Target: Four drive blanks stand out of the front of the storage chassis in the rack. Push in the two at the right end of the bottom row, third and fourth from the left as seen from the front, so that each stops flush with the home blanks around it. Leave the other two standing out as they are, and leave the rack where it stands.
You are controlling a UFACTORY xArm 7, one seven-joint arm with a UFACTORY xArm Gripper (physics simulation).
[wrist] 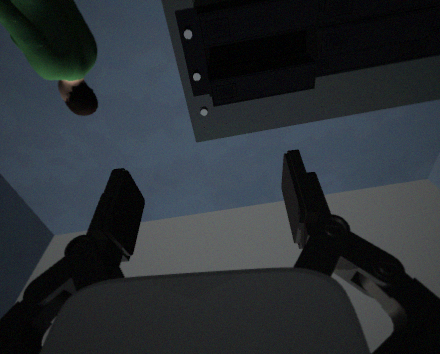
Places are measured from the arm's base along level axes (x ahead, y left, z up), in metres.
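Where they show: gripper, fingertip midpoint: point(207, 176).
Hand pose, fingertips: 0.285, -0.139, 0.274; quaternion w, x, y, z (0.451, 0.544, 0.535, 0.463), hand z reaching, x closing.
Observation:
After its pixels a point has its place, as x, y, z.
The dark storage chassis point(375, 42) {0.443, 0.021, 0.257} shows in part at the top right of the wrist view, in the grey rack point(380, 85) {0.497, 0.066, 0.323}. At its left end a dark block point(265, 94) {0.433, -0.087, 0.288}, which looks like a drive blank standing out, juts beyond the edge beside it. The other blanks are too dark to tell apart, and which block of the row this is cannot be told. My gripper point(207, 176) {0.285, -0.139, 0.274} is open and empty, its fingers wide apart. In the view its fingertips lie below the rack's corner, apart from the chassis.
Three pale round studs point(188, 34) {0.475, -0.160, 0.227} point(196, 77) {0.475, -0.161, 0.272} point(204, 112) {0.475, -0.160, 0.316} run down the rack's left side. A figure in a green top point(65, 45) with dark hair shows at the upper left. A blue surface lies behind, with a pale surface point(210, 240) below it.

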